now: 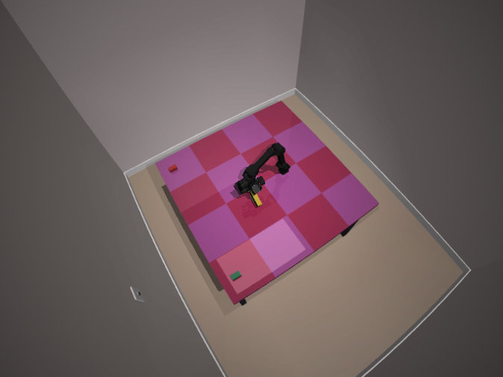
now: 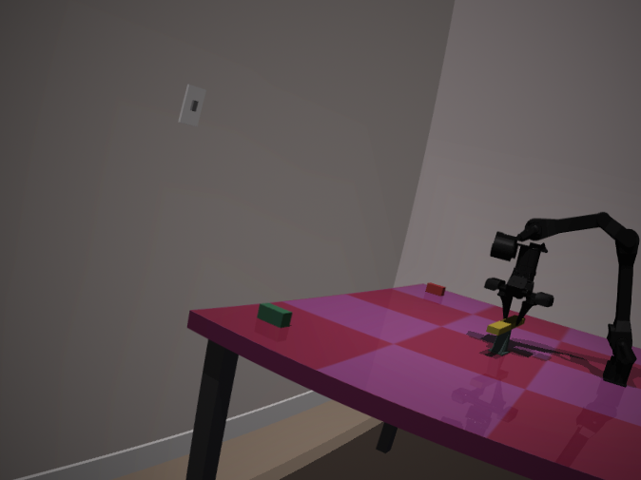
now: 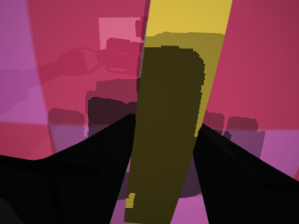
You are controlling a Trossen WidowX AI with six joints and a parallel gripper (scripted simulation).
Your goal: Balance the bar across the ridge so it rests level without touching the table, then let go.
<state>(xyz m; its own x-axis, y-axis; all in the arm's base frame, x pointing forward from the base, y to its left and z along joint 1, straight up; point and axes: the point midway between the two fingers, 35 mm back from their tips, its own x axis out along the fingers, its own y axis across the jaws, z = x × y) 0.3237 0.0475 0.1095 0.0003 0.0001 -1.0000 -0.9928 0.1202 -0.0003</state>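
Now: gripper tip 30 mm to the right of the yellow bar. From my gripper tip the other things lie so: red block 420 mm ahead, 550 mm to the right, 60 mm below; then green block 420 mm ahead, 450 mm to the left, 60 mm below.
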